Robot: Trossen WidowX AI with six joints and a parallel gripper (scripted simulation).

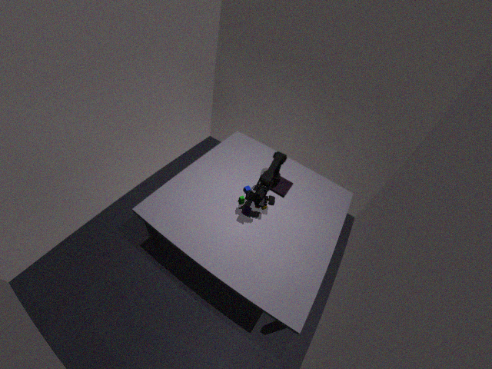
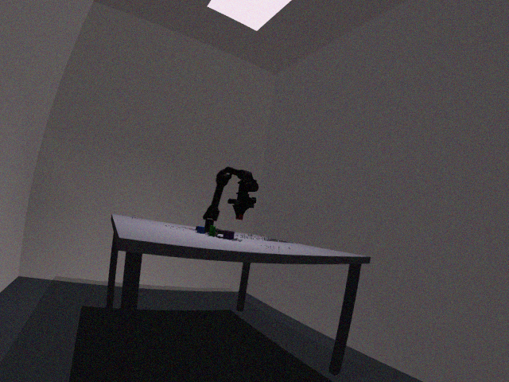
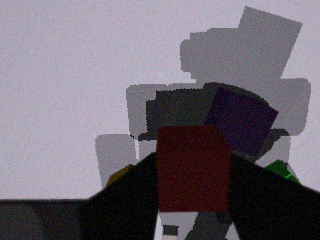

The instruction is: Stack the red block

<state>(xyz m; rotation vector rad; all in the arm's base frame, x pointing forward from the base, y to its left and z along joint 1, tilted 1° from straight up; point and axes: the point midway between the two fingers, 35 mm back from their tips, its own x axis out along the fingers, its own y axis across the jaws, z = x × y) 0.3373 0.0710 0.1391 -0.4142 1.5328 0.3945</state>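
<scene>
The purple block is 10 mm ahead of my gripper tip, 60 mm to the right of it and 100 mm below it. Round my gripper tip: red block: 10 mm above; blue block: 140 mm behind, 180 mm to the right, 110 mm below; yellow block: 110 mm behind, 10 mm to the left, 110 mm below.
</scene>
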